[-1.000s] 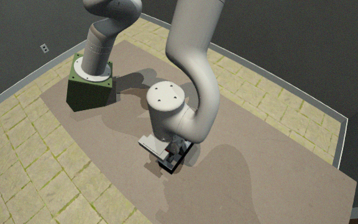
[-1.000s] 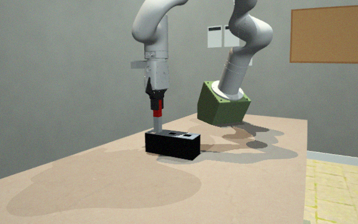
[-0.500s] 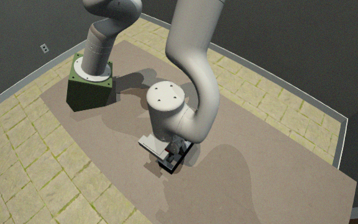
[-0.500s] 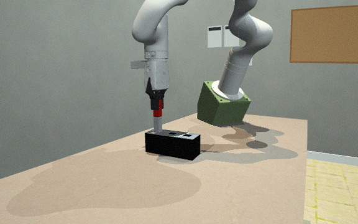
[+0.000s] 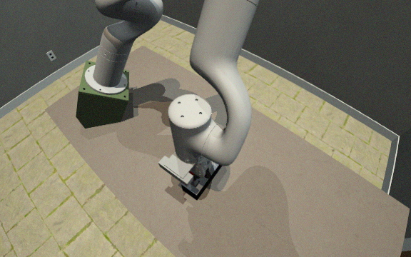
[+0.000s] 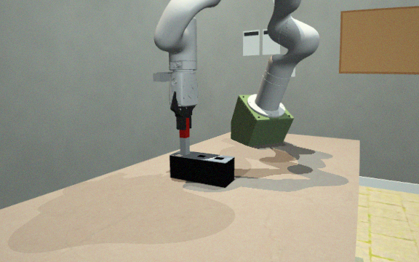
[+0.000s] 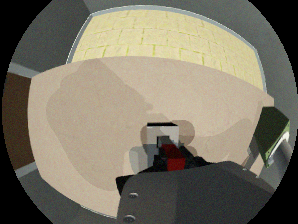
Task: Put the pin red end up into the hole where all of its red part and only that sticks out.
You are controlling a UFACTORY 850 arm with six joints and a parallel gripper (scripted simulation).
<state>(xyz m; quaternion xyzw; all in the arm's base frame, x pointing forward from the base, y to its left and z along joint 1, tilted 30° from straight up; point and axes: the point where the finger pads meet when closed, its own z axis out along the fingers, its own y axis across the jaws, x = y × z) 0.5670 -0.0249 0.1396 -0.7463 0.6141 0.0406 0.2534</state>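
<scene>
Now: the pin 2 cm below my hand. The rest, counted from my hand: black block 14 cm below, 6 cm to the left, 2 cm behind.
</scene>
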